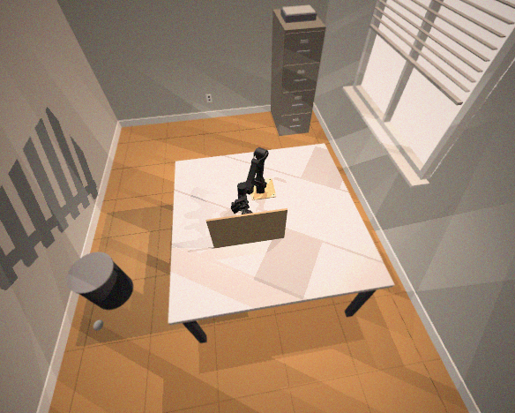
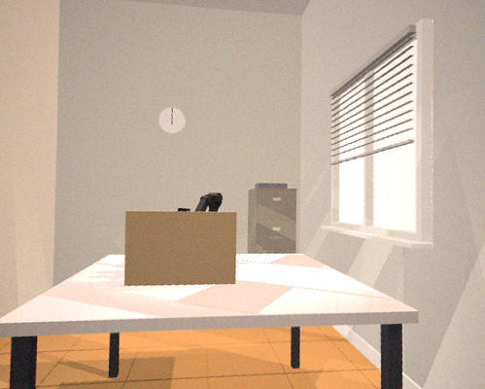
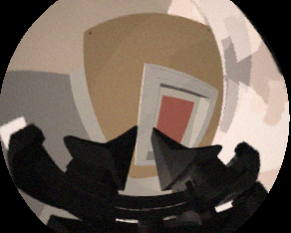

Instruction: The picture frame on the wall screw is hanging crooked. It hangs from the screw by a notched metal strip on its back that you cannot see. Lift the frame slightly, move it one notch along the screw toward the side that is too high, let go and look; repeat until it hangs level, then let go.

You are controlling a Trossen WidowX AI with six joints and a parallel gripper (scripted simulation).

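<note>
The picture frame is 1 cm ahead of my gripper tip, 2 cm to the left of it and 5 cm below it. Round my gripper tip: wall board: 2 cm ahead, 1 cm to the left, 6 cm below.
</note>
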